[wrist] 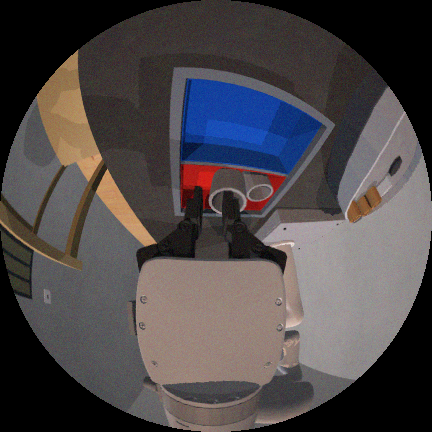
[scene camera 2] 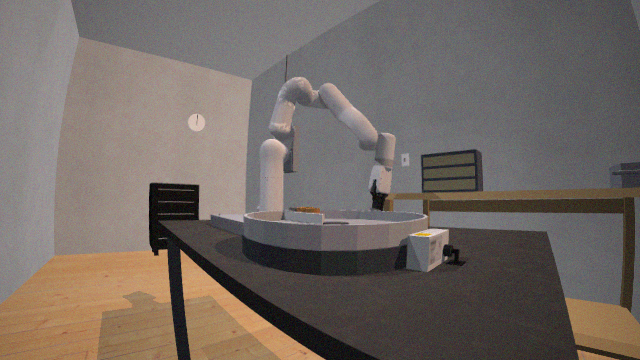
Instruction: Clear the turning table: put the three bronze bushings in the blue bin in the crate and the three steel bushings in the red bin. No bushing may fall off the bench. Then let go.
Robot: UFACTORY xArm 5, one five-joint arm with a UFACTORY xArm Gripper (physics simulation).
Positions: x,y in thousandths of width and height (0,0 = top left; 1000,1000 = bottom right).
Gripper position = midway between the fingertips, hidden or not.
Observation:
I see my gripper (wrist: 492,453) and a crate (wrist: 503,274).

